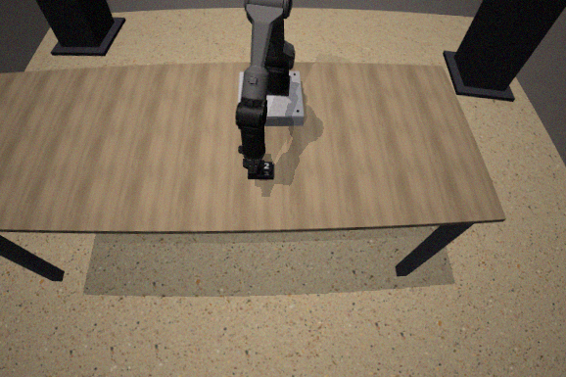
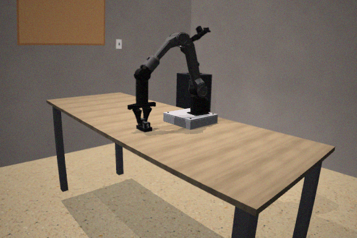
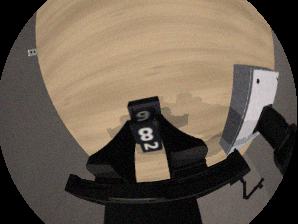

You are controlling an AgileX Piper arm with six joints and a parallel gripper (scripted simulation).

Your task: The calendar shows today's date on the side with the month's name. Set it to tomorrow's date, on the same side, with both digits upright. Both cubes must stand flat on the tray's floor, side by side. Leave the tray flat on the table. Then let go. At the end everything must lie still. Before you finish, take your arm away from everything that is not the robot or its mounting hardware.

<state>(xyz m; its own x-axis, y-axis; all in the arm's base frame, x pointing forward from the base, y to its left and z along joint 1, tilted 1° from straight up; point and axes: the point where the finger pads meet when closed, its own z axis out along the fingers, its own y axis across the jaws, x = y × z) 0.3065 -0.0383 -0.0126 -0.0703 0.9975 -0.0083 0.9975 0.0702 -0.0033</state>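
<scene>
Right now the black calendar tray is 3 cm below my hand and 2 cm to the left of it.
</scene>
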